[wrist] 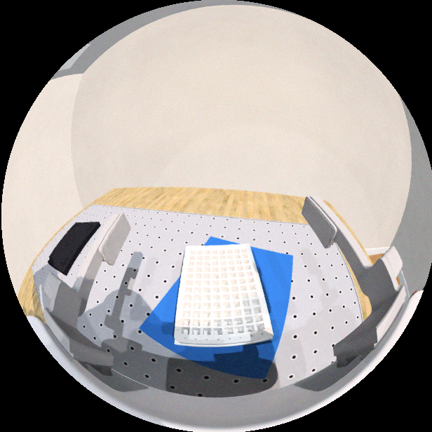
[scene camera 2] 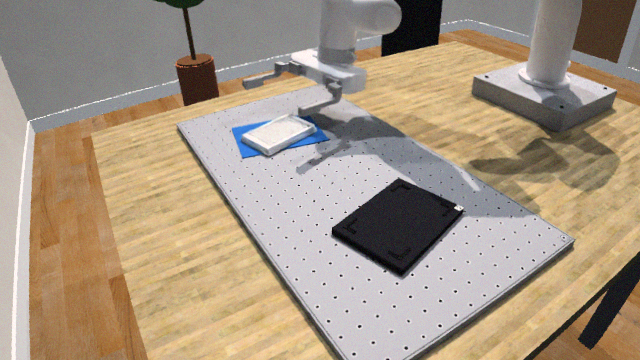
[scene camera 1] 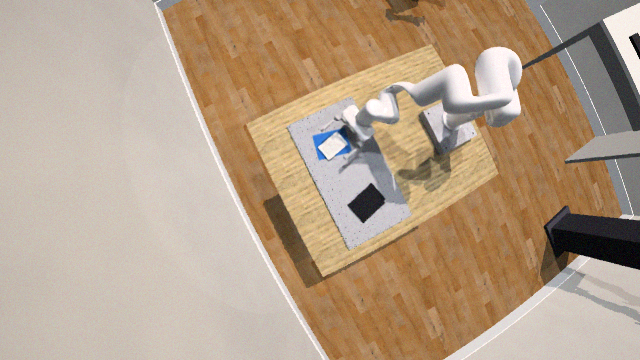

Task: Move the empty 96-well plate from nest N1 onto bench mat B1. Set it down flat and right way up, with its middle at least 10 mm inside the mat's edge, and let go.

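Pixels of known places: hand, tool point: (scene camera 2: 279, 95) (scene camera 1: 336, 141); arm's base, link origin: (scene camera 2: 543, 79) (scene camera 1: 451, 119).
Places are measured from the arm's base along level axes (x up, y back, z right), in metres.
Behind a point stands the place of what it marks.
The white 96-well plate (scene camera 1: 332, 145) {x -0.020, y -0.647, z 0.196 m} (scene camera 2: 280, 134) {x -0.018, y -0.652, z 0.178 m} (wrist: 217, 290) lies flat with its wells facing up on the blue bench mat (scene camera 1: 317, 141) {x -0.031, y -0.700, z 0.252 m} (scene camera 2: 317, 137) {x -0.031, y -0.589, z 0.143 m} (wrist: 280, 280). It is turned relative to the mat, and its middle is over the blue. In the wrist view its far left corner reaches past the mat's edge. My gripper (scene camera 1: 333, 145) {x 0.056, y -0.639, z 0.191 m} (scene camera 2: 272, 97) {x 0.056, y -0.639, z 0.191 m} (wrist: 218, 230) is wide open and above the plate, with a finger out to each side and neither touching it. The black nest (scene camera 1: 366, 202) {x -0.021, y -0.645, z -0.132 m} (scene camera 2: 397, 225) {x -0.021, y -0.655, z -0.148 m} (wrist: 75, 247) holds no plate.
The grey perforated board (scene camera 1: 325, 175) {x -0.032, y -0.752, z 0.086 m} (scene camera 2: 310, 240) {x -0.033, y -0.762, z -0.089 m} (wrist: 320, 320) carries the mat and the nest, and lies on the wooden table (scene camera 1: 300, 210) {x -0.045, y -0.946, z -0.001 m} (scene camera 2: 165, 225) {x -0.046, y -0.919, z 0.085 m}. The arm's base block (scene camera 1: 450, 135) {x 0.000, y -0.060, z -0.069 m} (scene camera 2: 530, 100) {x -0.003, y -0.144, z -0.047 m} stands on the table beyond the board.
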